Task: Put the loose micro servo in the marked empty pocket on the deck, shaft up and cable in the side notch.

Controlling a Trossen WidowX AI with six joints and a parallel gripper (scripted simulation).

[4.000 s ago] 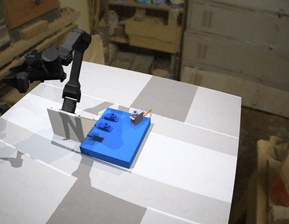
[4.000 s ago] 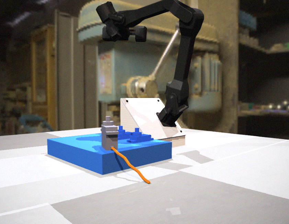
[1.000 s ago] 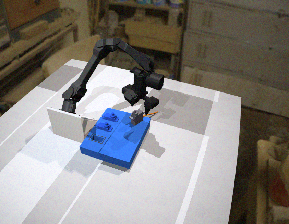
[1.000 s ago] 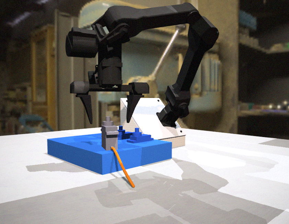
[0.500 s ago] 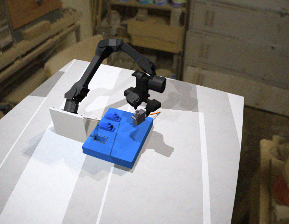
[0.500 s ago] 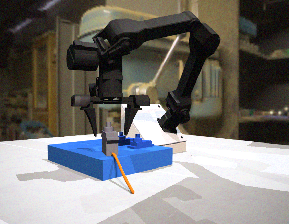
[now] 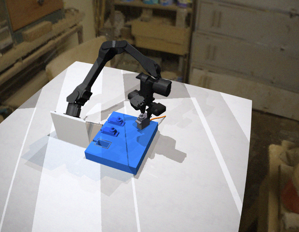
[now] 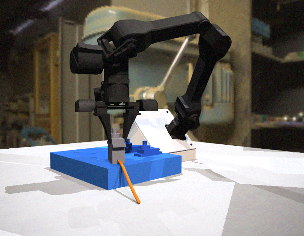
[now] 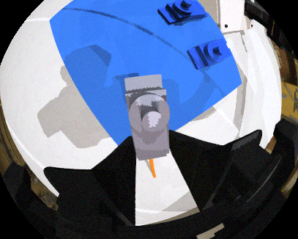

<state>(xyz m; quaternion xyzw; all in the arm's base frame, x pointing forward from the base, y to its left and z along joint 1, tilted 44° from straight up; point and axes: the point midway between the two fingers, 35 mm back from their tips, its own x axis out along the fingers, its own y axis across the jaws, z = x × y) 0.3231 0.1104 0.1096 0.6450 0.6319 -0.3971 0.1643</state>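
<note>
The blue deck lies 1 cm behind my gripper tip, 12 cm to the right of it and 7 cm below it.
</note>
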